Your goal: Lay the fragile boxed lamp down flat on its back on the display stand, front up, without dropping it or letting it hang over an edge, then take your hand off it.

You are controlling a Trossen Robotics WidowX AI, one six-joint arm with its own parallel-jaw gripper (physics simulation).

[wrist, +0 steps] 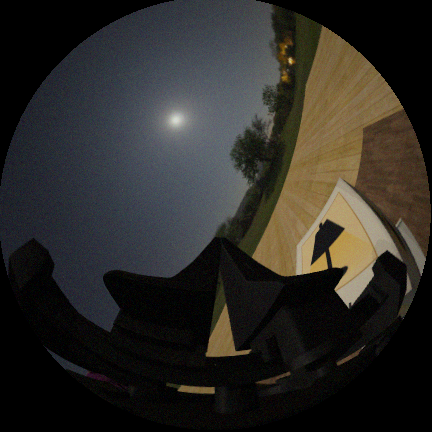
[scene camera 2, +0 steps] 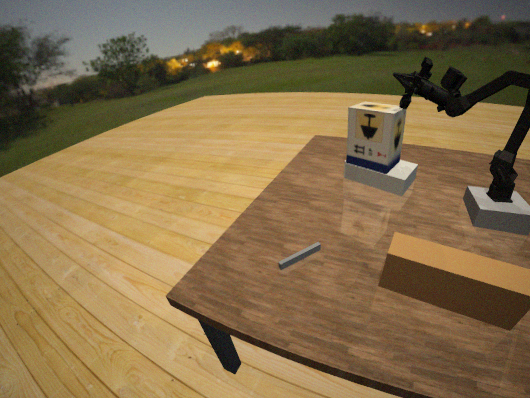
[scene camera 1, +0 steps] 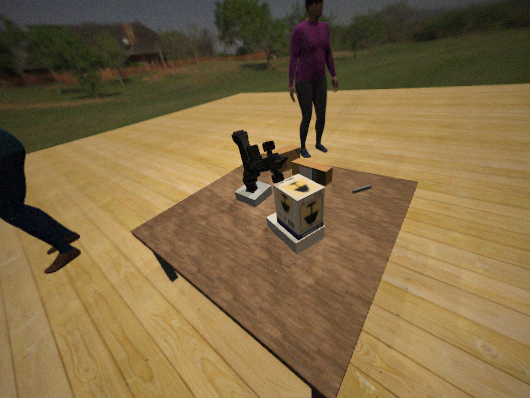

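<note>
The boxed lamp is a white box with lamp pictures and a dark blue lower band. It stands upright on the display stand, a low light-grey block. In the wrist view a lamp picture on the box shows at the right, partly behind the gripper. My gripper is shut and empty. Its tips are above the level of the box's top, near the side facing the arm's base. In scene camera 2 a dark part below the gripper overlaps the box's top corner; contact cannot be told.
The arm's base stands on a grey block. A long brown box and a small grey bar lie on the wooden table. Another brown box shows behind the arm. People stand beyond the table.
</note>
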